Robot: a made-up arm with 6 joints.
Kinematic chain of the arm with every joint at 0, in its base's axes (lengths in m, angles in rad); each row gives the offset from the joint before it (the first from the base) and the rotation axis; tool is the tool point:
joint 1: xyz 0 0 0.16 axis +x
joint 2: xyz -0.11 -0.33 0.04 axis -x
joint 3: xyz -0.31 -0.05 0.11 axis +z
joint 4: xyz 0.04 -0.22 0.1 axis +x
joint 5: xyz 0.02 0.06 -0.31 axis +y
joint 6: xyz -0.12 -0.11 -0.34 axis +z
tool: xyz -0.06 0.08 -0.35
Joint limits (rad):
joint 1: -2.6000..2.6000
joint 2: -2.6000..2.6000
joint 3: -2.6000..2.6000
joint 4: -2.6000..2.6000
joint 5: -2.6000..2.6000
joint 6: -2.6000..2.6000
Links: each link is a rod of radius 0.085 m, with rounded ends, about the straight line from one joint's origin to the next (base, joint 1, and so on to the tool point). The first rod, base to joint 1, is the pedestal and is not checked.
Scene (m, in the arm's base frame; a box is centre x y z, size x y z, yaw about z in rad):
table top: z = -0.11
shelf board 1: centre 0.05 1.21 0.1 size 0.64 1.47 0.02 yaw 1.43
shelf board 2: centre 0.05 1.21 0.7 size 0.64 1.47 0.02 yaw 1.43
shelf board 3: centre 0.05 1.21 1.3 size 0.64 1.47 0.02 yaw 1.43
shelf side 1: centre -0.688 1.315 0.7 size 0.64 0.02 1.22 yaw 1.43
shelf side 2: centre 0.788 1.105 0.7 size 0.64 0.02 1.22 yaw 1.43
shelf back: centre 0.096 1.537 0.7 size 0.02 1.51 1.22 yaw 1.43
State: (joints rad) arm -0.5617 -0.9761 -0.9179 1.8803 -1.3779 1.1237
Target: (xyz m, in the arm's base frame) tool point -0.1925 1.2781 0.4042
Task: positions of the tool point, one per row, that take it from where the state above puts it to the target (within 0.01 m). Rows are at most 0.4 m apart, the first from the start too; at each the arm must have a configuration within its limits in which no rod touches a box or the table.
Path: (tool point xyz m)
1: 0.3998 -0.3790 0.7480
2: 0.3563 0.0013 0.8199
3: 0.2153 0.3512 0.7579
4: -0.0042 0.6024 0.5981
5: -0.2721 0.7165 0.4042
6: -0.2113 0.9002 0.4528
7: -0.1843 1.0922 0.4546
8: -0.1925 1.2781 0.4042

